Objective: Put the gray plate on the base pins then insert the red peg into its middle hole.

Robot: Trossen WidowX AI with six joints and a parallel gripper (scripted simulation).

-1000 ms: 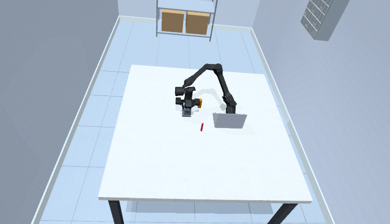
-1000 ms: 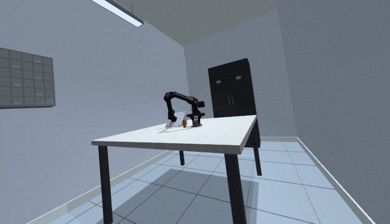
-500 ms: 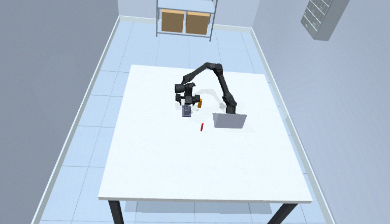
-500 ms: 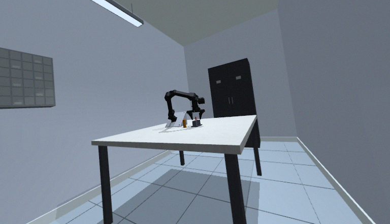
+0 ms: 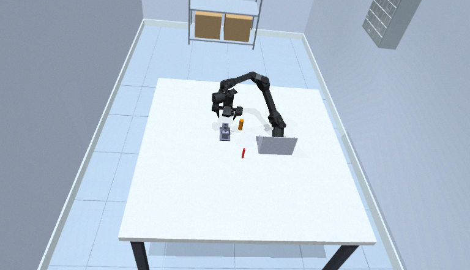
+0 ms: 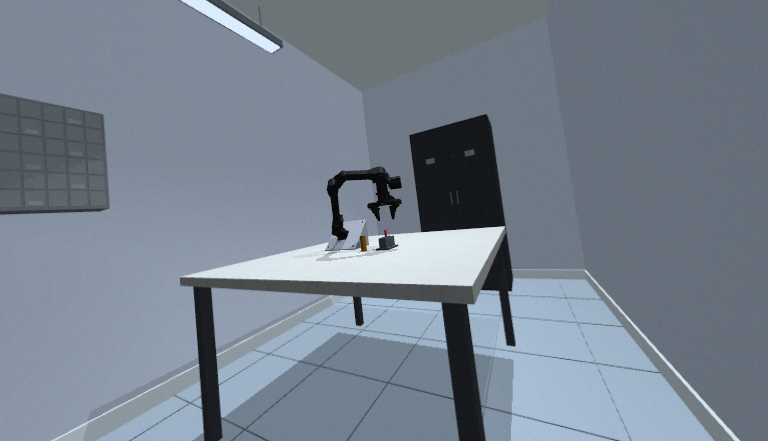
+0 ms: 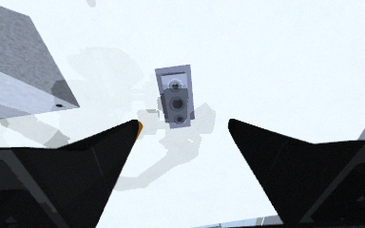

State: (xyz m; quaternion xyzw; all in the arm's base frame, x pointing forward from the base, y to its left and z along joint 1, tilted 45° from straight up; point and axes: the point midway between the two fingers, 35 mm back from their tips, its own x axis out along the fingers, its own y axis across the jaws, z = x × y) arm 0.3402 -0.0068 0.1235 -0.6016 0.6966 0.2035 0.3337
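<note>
The red peg lies 190 mm to the left of my gripper tip, 100 mm below it and 100 mm behind it. Also, from my gripper tip: orange cylinder: 120 mm behind, 100 mm below, 60 mm to the right; flat base: 140 mm below, 10 mm to the right, 10 mm behind.
</note>
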